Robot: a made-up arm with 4 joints. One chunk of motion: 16 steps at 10 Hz.
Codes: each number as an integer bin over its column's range. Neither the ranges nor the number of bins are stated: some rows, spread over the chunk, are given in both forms.
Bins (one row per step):
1: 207 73 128 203
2: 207 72 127 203
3: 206 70 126 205
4: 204 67 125 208
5: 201 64 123 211
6: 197 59 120 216
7: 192 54 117 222
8: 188 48 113 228
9: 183 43 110 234
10: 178 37 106 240
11: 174 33 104 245
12: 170 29 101 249
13: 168 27 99 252
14: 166 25 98 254
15: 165 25 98 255
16: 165 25 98 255
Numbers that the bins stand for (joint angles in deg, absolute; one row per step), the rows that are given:
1: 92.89 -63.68 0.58 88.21
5: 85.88 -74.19 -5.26 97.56
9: 64.85 -98.73 -20.45 124.43
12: 49.66 -115.09 -30.96 141.96
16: 43.81 -119.76 -34.47 148.97
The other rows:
2: 92.89 -64.85 -0.58 88.21
3: 91.72 -67.18 -1.75 90.55
4: 89.38 -70.69 -2.92 94.06
6: 81.20 -80.03 -8.76 103.40
7: 75.36 -85.88 -12.27 110.41
8: 70.69 -92.89 -16.94 117.42
10: 59.00 -105.74 -25.12 131.44
11: 54.33 -110.41 -27.46 137.29
13: 47.32 -117.42 -33.30 145.46
14: 44.98 -119.76 -34.47 147.80
15: 43.81 -119.76 -34.47 148.97

